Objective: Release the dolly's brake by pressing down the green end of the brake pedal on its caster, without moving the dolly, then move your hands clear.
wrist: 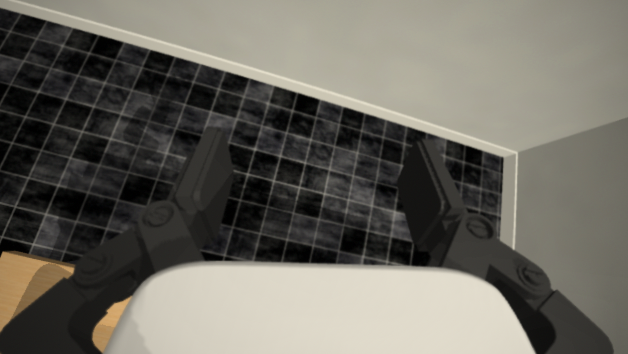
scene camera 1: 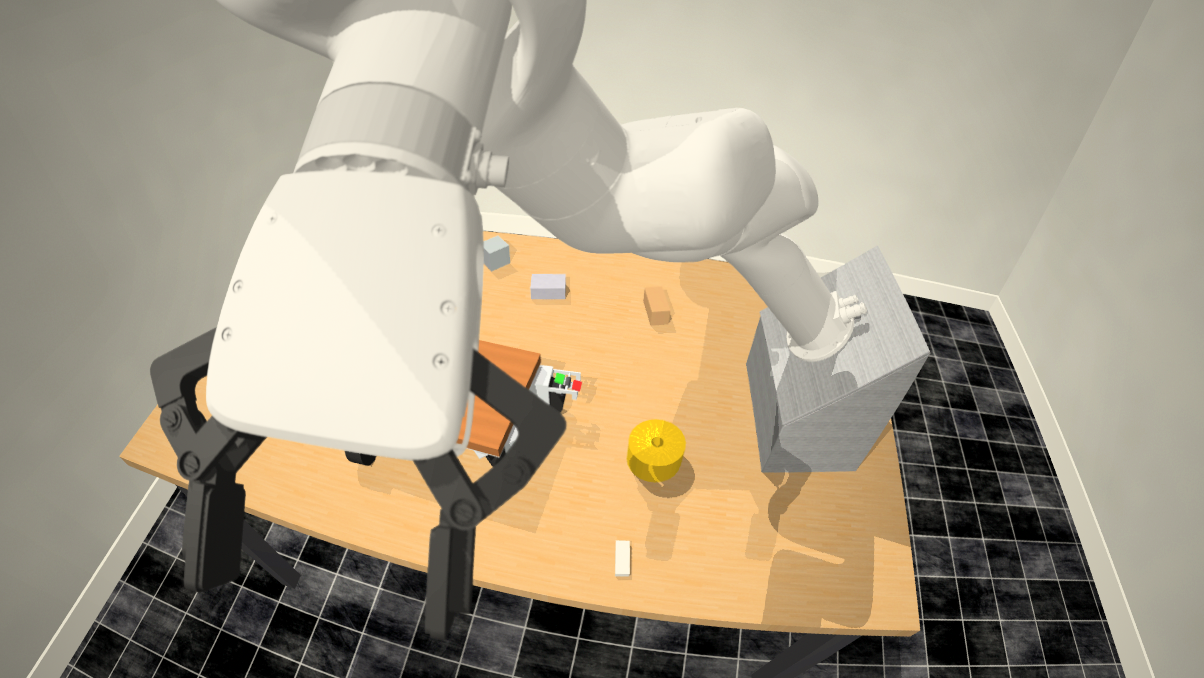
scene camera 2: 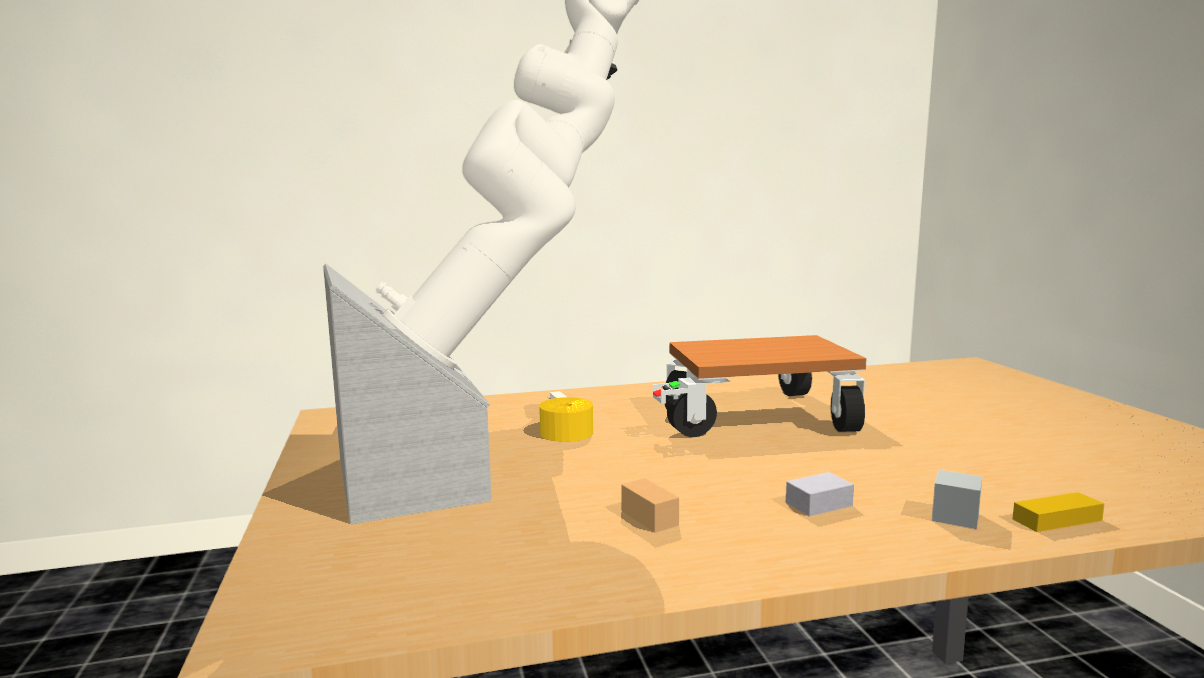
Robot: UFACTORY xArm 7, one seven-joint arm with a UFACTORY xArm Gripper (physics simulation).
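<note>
The dolly's orange-brown deck [scene camera 1: 513, 360] [scene camera 2: 766, 355] stands on black-wheeled casters; the arm hides much of it in scene camera 1. On the caster nearest the arm's base, the brake pedal's green end [scene camera 1: 560, 379] [scene camera 2: 674, 384] is beside the deck and its red end [scene camera 1: 577, 385] [scene camera 2: 657, 393] points outward. The green end looks higher than the red end in scene camera 2. My gripper [scene camera 1: 326, 608] [wrist: 318, 156] is open and empty, high up and well away from the pedal. The dolly does not show in the wrist view.
A yellow cylinder [scene camera 1: 656, 459] [scene camera 2: 566, 422] stands between the dolly and the grey pedestal [scene camera 1: 834, 412] [scene camera 2: 412, 429]. A white block [scene camera 1: 622, 558] lies near one table edge. Tan [scene camera 1: 658, 305] [scene camera 2: 649, 505], lavender [scene camera 1: 548, 287] [scene camera 2: 819, 494], grey [scene camera 1: 497, 253] [scene camera 2: 957, 499] and yellow [scene camera 2: 1058, 511] blocks lie along the other side.
</note>
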